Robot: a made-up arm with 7 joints. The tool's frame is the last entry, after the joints.
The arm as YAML. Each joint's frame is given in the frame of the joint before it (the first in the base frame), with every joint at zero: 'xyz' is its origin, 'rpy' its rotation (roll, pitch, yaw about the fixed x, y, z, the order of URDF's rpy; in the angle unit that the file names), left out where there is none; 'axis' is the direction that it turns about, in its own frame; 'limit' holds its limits. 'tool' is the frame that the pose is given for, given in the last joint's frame.
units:
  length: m
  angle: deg
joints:
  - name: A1
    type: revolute
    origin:
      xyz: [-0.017, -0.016, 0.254]
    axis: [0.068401, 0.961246, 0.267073]
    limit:
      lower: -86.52
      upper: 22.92
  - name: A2
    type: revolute
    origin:
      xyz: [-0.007, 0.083, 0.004]
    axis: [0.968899, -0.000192, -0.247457]
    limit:
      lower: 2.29
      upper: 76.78
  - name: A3
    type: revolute
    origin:
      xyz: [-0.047, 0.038, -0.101]
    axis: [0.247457, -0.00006, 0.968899]
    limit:
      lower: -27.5
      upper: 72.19
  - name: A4
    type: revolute
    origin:
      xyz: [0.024, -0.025, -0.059]
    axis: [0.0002, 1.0, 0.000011]
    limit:
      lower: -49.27
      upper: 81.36
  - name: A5
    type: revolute
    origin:
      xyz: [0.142, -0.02, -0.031]
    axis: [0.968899, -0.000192, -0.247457]
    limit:
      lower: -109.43
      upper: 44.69
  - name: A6
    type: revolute
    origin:
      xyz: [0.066, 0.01, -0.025]
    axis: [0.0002, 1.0, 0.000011]
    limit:
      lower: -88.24
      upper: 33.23
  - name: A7
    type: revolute
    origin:
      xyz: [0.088, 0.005, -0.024]
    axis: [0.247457, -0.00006, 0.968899]
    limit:
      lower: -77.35
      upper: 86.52
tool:
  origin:
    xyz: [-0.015, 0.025, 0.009]
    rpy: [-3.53, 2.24, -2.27]
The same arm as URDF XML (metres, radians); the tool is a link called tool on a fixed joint. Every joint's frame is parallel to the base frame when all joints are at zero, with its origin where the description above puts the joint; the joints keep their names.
<robot name="arm">
<joint name="A1" type="revolute"><parent link="base"/><child link="link1"/><origin xyz="-0.0170 -0.0160 0.2540"/><axis xyz="0.068403 0.961235 0.26711"/><limit lower="-1.5101" upper="0.4000"/></joint>
<joint name="A2" type="revolute"><parent link="link1"/><child link="link2"/><origin xyz="-0.0070 0.0830 0.0040"/><axis xyz="0.968889 -0.0002 -0.247497"/><limit lower="0.0400" upper="1.3401"/></joint>
<joint name="A3" type="revolute"><parent link="link2"/><child link="link3"/><origin xyz="-0.0470 0.0380 -0.1010"/><axis xyz="0.247497 -0.0001 0.968889"/><limit lower="-0.4800" upper="1.2600"/></joint>
<joint name="A4" type="revolute"><parent link="link3"/><child link="link4"/><origin xyz="0.0240 -0.0250 -0.0590"/><axis xyz="0.0002 1 0"/><limit lower="-0.8599" upper="1.4200"/></joint>
<joint name="A5" type="revolute"><parent link="link4"/><child link="link5"/><origin xyz="0.1420 -0.0200 -0.0310"/><axis xyz="0.968889 -0.0002 -0.247497"/><limit lower="-1.9099" upper="0.7800"/></joint>
<joint name="A6" type="revolute"><parent link="link5"/><child link="link6"/><origin xyz="0.0660 0.0100 -0.0250"/><axis xyz="0.0002 1 0"/><limit lower="-1.5401" upper="0.5800"/></joint>
<joint name="A7" type="revolute"><parent link="link6"/><child link="link7"/><origin xyz="0.0880 0.0050 -0.0240"/><axis xyz="0.247497 -0.0001 0.968889"/><limit lower="-1.3500" upper="1.5101"/></joint>
<joint name="tool_joint" type="fixed"><parent link="link7"/><child link="tool"/><origin xyz="-0.0150 0.0250 0.0090" rpy="-0.0616 0.0391 -0.0396"/></joint>
<link name="base"/>
<link name="link1"/>
<link name="link2"/>
<link name="link3"/>
<link name="link4"/>
<link name="link5"/>
<link name="link6"/>
<link name="link7"/>
<link name="tool"/>
</robot>

